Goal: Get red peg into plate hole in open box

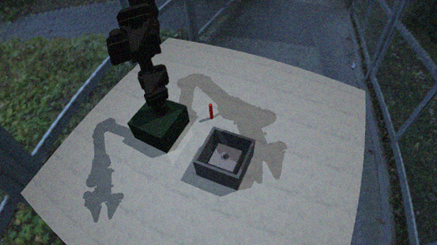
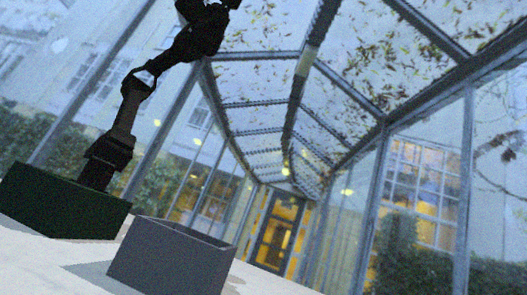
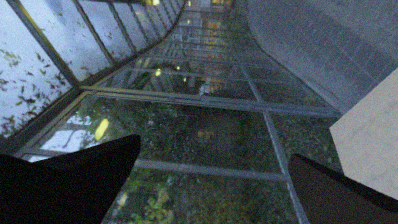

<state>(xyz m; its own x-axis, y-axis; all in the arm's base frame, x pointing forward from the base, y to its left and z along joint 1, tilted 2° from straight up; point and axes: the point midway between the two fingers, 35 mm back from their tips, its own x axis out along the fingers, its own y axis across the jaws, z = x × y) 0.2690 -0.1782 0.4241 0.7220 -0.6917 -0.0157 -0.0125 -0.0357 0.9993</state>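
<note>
Right now my gripper tip is 49 cm above the red peg, 34 cm to the right of it and 14 cm past it. Also, from my gripper tip: grey box: 50 cm below, 18 cm to the left, 4 cm ahead; then plate: 48 cm below, 18 cm to the left, 4 cm ahead.
</note>
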